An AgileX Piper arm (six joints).
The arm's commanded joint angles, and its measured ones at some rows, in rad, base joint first. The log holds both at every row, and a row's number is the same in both.
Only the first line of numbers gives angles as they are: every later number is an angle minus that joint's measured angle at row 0.
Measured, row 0:
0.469, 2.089, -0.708, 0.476, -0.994, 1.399
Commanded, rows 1 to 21:
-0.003, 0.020, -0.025, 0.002, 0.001, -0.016
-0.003, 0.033, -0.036, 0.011, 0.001, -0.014
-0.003, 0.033, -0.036, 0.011, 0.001, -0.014
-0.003, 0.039, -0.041, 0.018, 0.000, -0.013
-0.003, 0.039, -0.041, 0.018, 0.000, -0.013
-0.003, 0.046, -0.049, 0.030, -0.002, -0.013
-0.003, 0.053, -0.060, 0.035, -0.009, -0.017
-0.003, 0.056, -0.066, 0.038, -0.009, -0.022
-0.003, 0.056, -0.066, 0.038, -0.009, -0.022
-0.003, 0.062, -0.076, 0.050, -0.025, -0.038
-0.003, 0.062, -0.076, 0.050, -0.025, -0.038
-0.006, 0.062, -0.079, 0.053, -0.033, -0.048
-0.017, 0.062, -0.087, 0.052, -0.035, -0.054
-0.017, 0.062, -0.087, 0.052, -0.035, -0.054
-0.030, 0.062, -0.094, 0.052, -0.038, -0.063
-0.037, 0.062, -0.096, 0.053, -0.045, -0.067
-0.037, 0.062, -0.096, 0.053, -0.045, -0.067
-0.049, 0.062, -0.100, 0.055, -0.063, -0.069
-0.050, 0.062, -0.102, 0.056, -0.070, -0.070
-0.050, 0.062, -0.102, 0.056, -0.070, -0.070
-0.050, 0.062, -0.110, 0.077, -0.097, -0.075
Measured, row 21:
-0.029, 0.068, -0.068, 0.052, 0.006, -0.046
